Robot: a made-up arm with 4 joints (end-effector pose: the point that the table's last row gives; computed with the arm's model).
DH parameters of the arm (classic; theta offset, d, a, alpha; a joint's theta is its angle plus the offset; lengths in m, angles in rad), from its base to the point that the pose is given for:
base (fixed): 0 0.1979 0 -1.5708
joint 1: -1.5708 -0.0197 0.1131 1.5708
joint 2: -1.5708 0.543 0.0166 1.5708
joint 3: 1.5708 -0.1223 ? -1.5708
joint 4: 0 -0.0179 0.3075 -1.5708
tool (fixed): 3.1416 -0.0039 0 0
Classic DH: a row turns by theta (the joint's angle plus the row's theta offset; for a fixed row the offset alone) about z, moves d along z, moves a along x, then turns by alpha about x.
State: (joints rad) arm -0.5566 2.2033 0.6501 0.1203
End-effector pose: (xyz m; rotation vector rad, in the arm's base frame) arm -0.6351 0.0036 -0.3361 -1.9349 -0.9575 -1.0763
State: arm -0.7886 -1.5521 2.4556 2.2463
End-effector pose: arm -0.4891 -0.3863 -0.2709 -1.8517 -1.7656 -0.5400
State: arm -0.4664 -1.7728 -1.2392 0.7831
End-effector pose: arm -0.4489 -0.2972 -0.2620 0.6942 -0.8491 1.5590
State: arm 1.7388 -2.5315 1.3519 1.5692
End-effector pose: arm -0.1333 -0.2769 0.7966 -1.6722 -0.4238 0.5768
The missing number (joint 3, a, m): 0.0303
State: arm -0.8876 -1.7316 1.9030 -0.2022
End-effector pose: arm -0.5972 -0.1240 0.1011 1.3525 0.7640 -0.7938
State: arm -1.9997 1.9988 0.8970 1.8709
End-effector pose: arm 0.2118 0.3898 -0.2787 1.2029 -0.9719 -1.5354
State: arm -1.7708 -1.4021 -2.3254 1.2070
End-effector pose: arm 0.0129 -0.4405 -0.2400 -1.9741 -1.9011 0.9098
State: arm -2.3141 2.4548 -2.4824 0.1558
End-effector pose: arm 0.0955 0.2461 -0.0776 -0.8491 0.6868 -0.3868
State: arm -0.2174 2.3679 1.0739 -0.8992
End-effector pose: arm -0.6652 -0.2236 0.1358 -2.5205 -1.7747 0.2605
